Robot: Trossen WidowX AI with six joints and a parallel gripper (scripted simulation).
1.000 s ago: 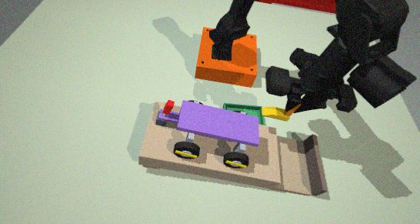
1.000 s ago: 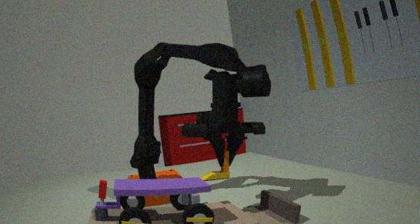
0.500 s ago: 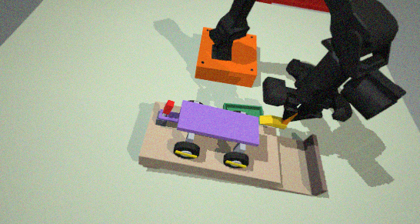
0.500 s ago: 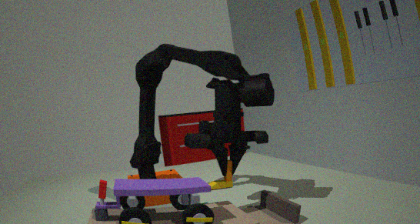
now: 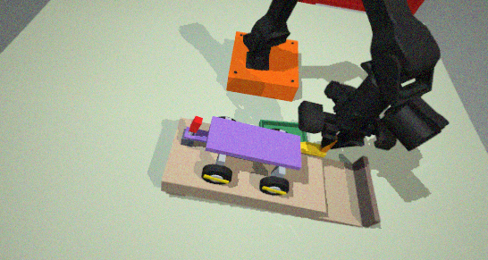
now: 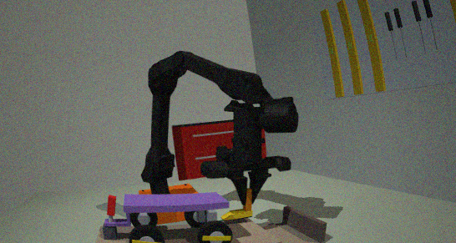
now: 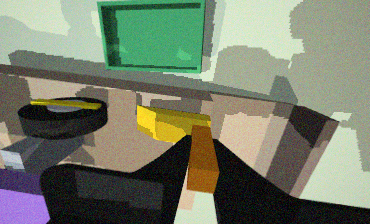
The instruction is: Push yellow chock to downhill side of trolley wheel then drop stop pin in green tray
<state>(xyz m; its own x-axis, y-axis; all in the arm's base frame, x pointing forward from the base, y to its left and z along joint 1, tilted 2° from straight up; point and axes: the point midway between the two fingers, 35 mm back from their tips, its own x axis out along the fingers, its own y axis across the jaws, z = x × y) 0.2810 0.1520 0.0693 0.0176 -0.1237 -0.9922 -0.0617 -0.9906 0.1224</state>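
Now: the red-headed stop pin 20 mm ahead of my gripper tip, 290 mm to the right of it and 30 mm above it. The rest, counted from my gripper tip: yellow chock: 20 mm to the right, 10 mm below; then trolley: 40 mm ahead, 170 mm to the right, 20 mm above; then dark end wall: 60 mm ahead, 110 mm to the left, 70 mm below.
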